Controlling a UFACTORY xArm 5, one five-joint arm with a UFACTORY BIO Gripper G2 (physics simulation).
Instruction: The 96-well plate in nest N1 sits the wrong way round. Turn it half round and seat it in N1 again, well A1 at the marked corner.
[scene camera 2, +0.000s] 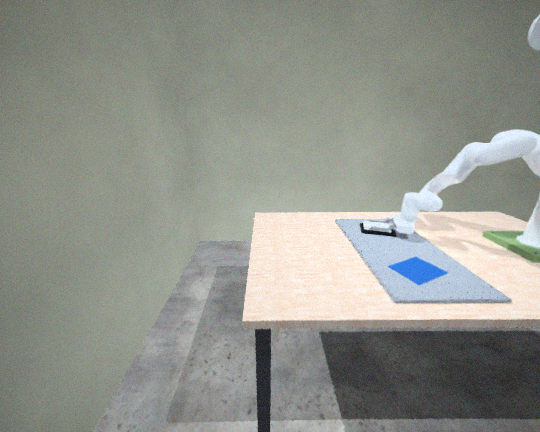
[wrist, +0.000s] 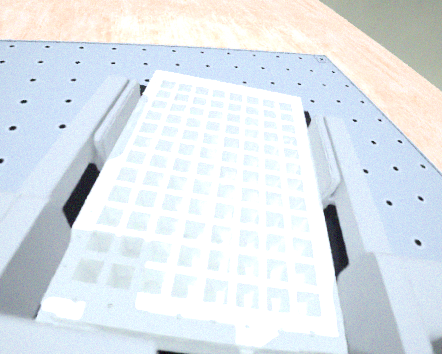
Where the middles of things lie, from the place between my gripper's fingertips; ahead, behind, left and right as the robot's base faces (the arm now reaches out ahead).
Right now the white 96-well plate (wrist: 206, 222) is 30 mm behind my hand, 10 mm to the left of it and 10 mm below it. Round my hand: blue square (scene camera 2: 417, 270) (80 mm behind, 370 mm to the left, 30 mm below).
